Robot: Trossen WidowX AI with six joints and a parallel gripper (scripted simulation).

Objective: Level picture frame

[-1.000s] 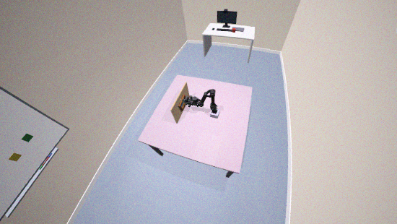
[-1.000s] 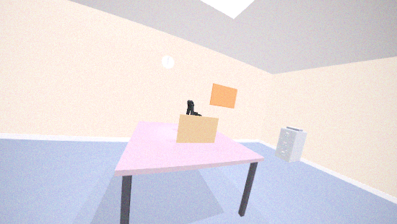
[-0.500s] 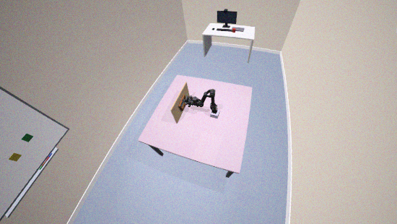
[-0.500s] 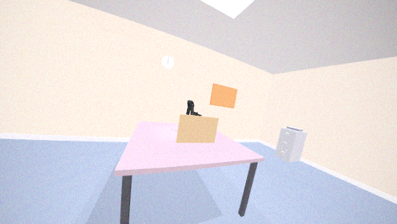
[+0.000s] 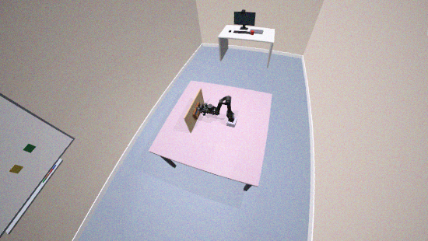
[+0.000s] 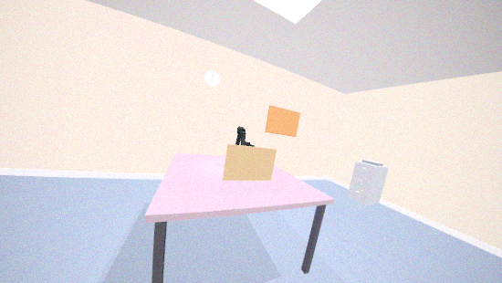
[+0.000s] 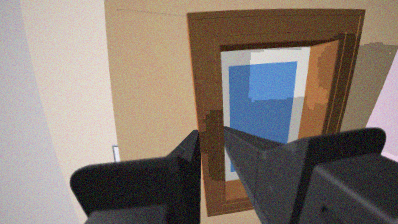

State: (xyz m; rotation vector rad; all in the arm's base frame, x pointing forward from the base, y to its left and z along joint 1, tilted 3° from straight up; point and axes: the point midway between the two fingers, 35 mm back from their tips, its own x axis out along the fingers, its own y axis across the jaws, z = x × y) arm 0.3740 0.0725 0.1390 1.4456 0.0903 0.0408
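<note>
My gripper tip is 5 cm above the picture frame, 1 cm to the left of it and 1 cm short of it. Also, from my gripper tip: tan wall board: 6 cm below, 2 cm ahead, 1 cm to the right.
</note>
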